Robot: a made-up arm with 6 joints.
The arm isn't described. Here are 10 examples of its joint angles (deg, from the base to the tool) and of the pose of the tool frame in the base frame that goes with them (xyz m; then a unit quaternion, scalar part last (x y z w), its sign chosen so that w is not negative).
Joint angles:
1: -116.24 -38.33 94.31 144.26 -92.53 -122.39
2: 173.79 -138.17 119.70 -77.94 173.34 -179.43
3: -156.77 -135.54 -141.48 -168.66 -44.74 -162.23
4: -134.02 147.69 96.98 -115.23 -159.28 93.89
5: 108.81 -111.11 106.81 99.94 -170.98 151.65
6: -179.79 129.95 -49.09 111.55 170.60 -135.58
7: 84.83 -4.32 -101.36 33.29 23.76 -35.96
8: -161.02 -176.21 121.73 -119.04 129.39 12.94
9: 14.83 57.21 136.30 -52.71 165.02 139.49
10: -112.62 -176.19 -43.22 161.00 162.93 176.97
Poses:
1: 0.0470 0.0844 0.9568 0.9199 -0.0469 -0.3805 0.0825
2: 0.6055 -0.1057 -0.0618 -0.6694 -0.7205 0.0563 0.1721
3: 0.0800 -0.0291 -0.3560 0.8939 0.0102 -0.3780 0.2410
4: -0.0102 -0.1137 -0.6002 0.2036 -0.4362 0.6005 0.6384
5: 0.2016 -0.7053 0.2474 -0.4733 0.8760 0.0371 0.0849
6: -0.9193 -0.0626 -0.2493 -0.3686 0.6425 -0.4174 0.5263
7: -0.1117 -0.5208 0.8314 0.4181 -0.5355 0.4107 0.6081
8: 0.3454 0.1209 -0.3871 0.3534 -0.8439 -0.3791 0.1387
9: 0.5208 0.1718 0.2603 -0.0405 0.1021 -0.9692 0.2204
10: -0.0199 -0.1910 -0.8313 -0.2011 -0.0463 -0.7416 0.6383
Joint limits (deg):
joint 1: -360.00..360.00
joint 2: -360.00..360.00
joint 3: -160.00..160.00
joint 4: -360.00..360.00
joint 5: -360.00..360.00
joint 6: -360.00..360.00
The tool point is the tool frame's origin. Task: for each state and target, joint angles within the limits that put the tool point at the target. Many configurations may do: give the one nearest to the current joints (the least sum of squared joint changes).
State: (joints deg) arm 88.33 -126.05 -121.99 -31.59 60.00 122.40
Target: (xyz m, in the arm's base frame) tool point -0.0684 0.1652 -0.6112
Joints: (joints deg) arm 105.40 -158.83 -107.82 -24.89 56.37 122.40
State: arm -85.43 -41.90 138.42 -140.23 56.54 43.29
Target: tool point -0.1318 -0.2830 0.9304
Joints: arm -116.25 -11.01 106.35 -138.83 57.43 43.29
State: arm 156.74 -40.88 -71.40 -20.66 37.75 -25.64
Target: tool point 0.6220 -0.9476 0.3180
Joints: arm 125.02 -65.34 -51.56 -18.67 35.17 -25.64
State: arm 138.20 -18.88 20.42 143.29 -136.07 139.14
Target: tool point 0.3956 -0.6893 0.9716
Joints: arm 120.98 -49.12 5.51 143.35 -132.78 139.14
